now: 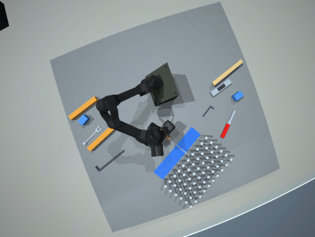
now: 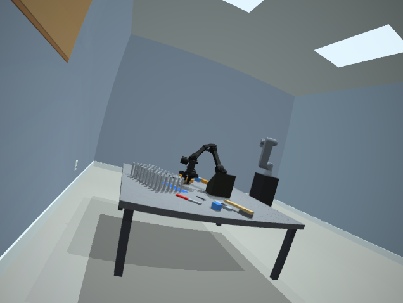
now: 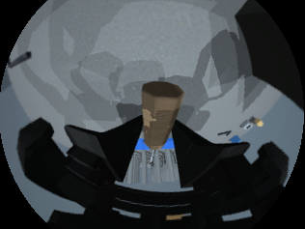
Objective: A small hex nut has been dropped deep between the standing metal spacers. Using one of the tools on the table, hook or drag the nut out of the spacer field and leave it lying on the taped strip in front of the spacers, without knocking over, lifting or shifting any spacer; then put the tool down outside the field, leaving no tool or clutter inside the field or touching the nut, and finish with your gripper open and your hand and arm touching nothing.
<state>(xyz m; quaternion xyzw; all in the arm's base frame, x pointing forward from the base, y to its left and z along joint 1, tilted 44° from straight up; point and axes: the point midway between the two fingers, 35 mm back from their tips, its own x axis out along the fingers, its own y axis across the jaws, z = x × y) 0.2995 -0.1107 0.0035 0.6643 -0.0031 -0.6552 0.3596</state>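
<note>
The blue taped strip is 150 mm ahead of my gripper tip, 30 mm to the left of it and 30 mm below it. Round my gripper tip: wooden-handled screwdriver (90 mm ahead, 50 mm to the left); wrench (160 mm behind, 450 mm to the right, 30 mm below); red-handled tool (90 mm ahead, 430 mm to the left, 30 mm below).
</note>
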